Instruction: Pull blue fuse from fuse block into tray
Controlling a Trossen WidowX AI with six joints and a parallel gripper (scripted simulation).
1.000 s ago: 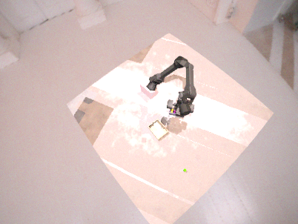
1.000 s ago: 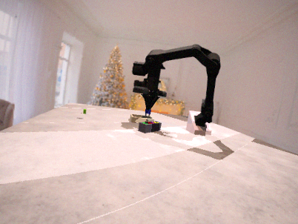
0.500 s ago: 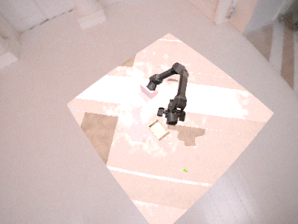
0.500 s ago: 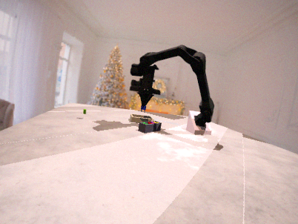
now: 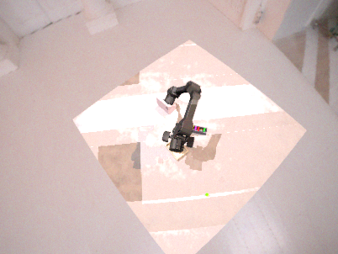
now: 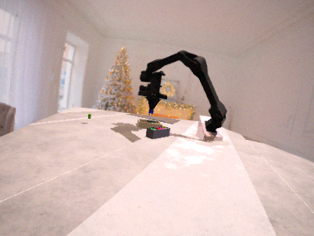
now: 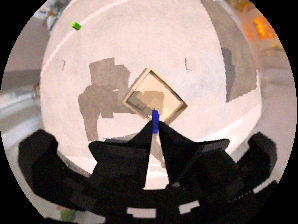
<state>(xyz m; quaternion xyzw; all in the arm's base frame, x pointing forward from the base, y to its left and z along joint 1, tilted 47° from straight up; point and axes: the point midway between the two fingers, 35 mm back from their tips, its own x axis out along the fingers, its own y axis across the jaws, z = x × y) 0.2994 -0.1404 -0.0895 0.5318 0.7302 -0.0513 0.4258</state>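
The tray is 9 cm below my gripper tip and 2 cm to the right of it. The rest, counted from my gripper tip: blue fuse 1 cm below.
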